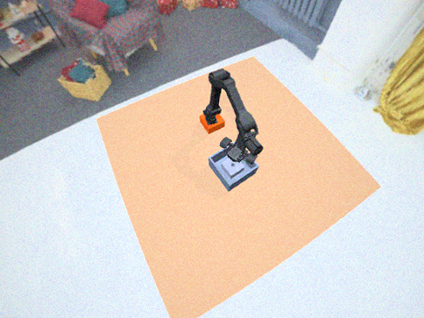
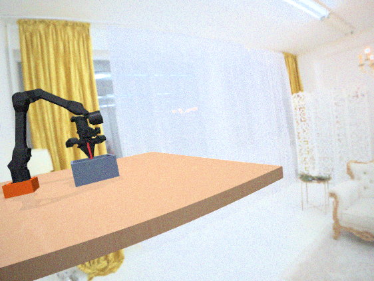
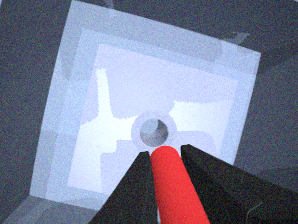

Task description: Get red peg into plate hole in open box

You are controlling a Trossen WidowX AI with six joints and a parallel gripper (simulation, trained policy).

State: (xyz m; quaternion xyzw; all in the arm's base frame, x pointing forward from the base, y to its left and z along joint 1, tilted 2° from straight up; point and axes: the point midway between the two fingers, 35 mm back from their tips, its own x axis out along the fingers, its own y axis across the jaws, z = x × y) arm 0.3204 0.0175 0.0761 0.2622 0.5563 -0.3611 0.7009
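Now: gripper tip 6 cm above the plate. Round my gripper tip: grey box 7 cm below; then red peg 3 cm above, 1 cm to the left, 1 cm behind.
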